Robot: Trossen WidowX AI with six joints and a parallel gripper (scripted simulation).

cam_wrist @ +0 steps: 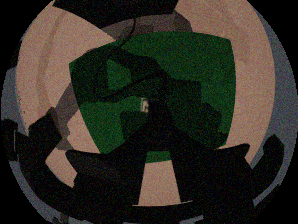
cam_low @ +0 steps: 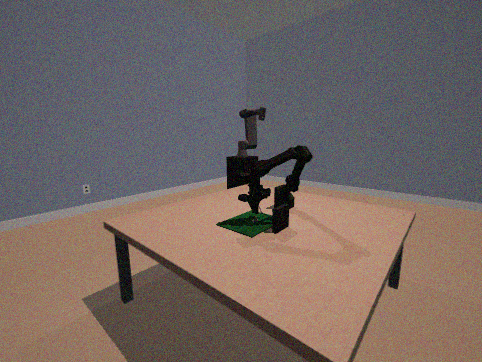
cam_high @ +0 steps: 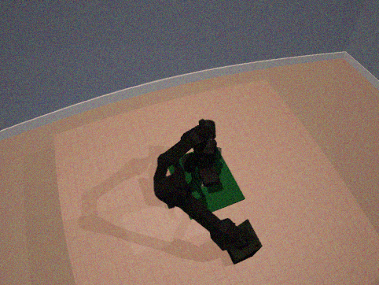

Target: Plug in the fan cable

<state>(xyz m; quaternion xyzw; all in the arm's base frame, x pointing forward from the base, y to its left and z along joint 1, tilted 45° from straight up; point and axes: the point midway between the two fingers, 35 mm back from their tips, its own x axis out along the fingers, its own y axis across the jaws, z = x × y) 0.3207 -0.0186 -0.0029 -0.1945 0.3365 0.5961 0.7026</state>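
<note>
The black plug is 10 mm to the left of my gripper tip and 10 mm above it. From my gripper tip the other things lie so: dark fan: 160 mm to the left, 10 mm ahead; green circuit board: 80 mm below, 10 mm to the right, 10 mm ahead; pale fan header: 60 mm below.
</note>
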